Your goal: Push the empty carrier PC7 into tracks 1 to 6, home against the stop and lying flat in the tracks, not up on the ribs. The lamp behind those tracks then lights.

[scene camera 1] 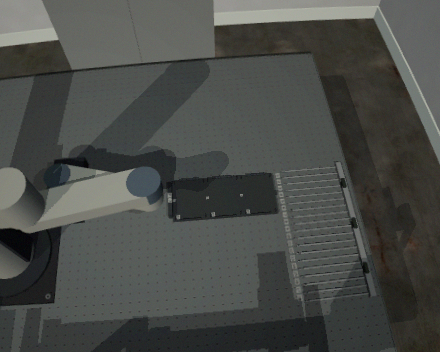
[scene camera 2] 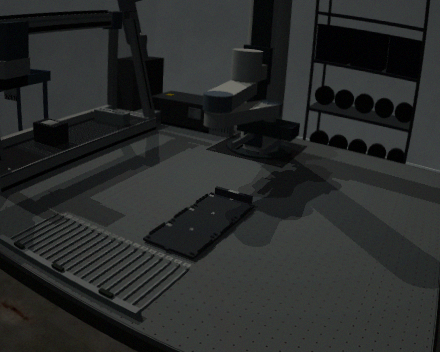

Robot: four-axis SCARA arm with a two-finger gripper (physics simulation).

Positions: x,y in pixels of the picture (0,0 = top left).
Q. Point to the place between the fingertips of my gripper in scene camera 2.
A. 247,149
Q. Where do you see a dark flat carrier PC7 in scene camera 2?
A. At 192,230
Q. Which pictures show the dark flat carrier PC7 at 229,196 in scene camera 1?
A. Scene camera 1 and scene camera 2: all of them.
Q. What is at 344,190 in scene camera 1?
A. A ribbed track plate.
